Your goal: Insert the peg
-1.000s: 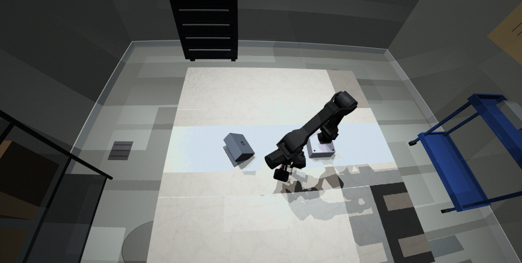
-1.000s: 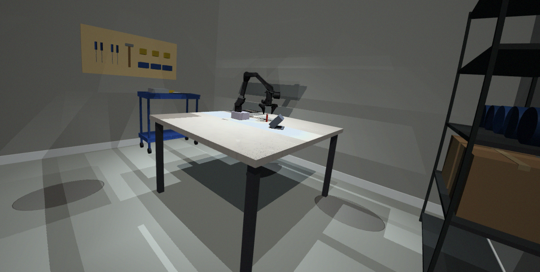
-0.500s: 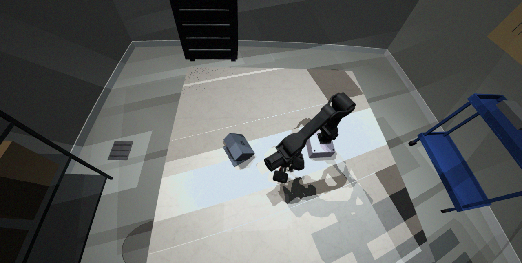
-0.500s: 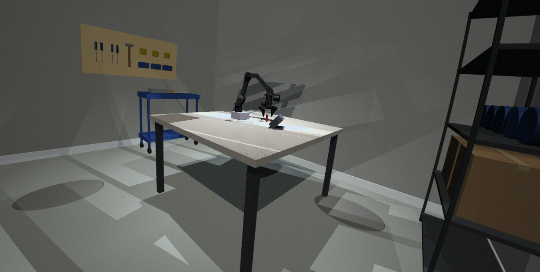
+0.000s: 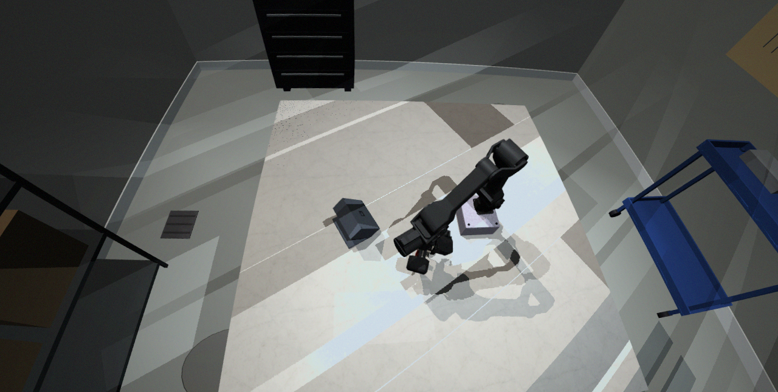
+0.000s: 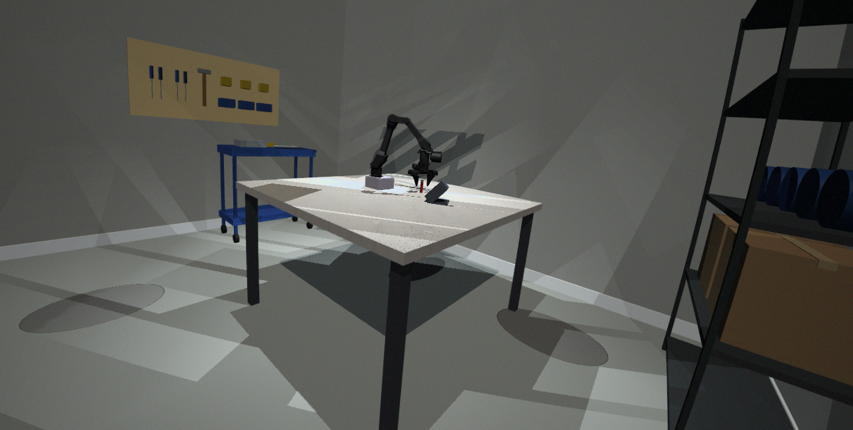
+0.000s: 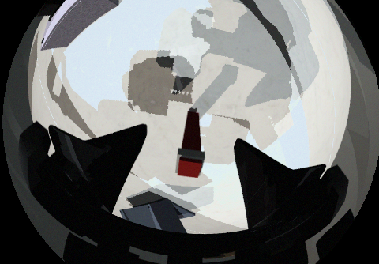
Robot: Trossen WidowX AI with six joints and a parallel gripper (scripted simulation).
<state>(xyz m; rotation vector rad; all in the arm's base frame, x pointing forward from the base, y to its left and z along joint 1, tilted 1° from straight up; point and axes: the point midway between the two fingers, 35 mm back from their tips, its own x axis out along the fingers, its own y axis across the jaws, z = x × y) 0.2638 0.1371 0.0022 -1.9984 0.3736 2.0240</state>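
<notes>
Right now the sloped panel is 200 mm ahead of my gripper tip, 130 mm to the right of it and 20 mm above it. The rest, counted from my gripper tip: red peg 20 mm above.
</notes>
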